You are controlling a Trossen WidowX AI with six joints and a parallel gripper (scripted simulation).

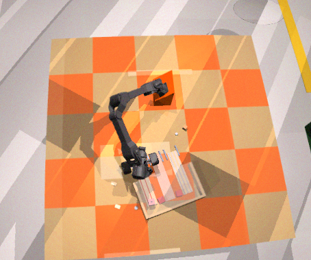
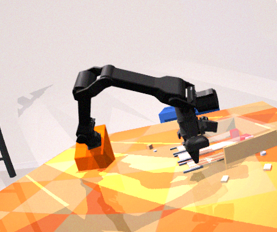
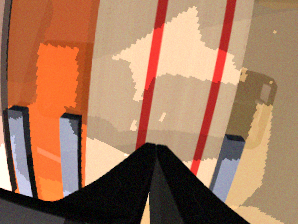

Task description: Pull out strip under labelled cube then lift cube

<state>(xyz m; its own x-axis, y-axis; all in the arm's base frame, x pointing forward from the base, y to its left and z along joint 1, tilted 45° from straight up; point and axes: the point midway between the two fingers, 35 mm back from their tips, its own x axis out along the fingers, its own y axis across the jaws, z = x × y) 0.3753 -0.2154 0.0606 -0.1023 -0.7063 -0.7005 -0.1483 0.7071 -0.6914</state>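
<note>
Right now my gripper tip is 90 mm short of the red-lined strip and 20 mm to the right of it.
</note>
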